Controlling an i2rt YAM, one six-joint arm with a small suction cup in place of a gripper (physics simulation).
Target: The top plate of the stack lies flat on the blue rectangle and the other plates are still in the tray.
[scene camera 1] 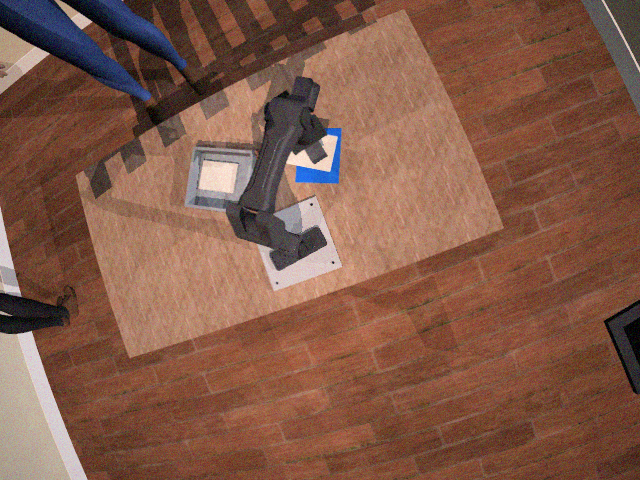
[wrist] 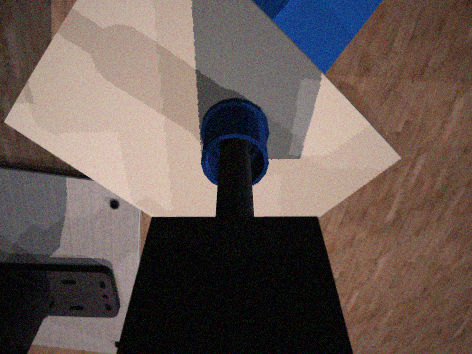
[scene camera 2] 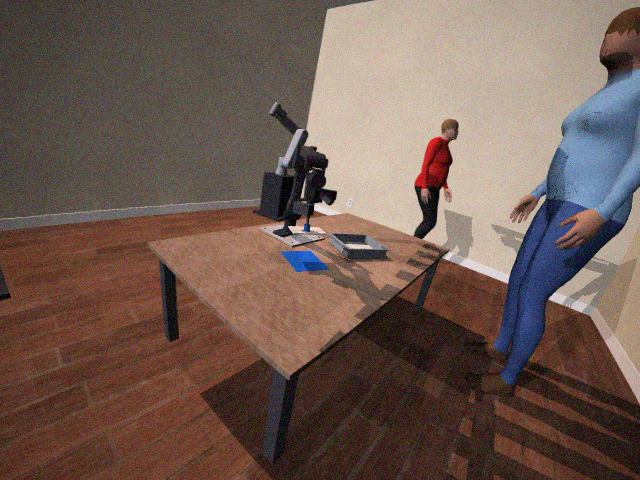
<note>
I see my suction cup, a grey tray and a blue rectangle.
My suction cup shows as well in the wrist view.
</note>
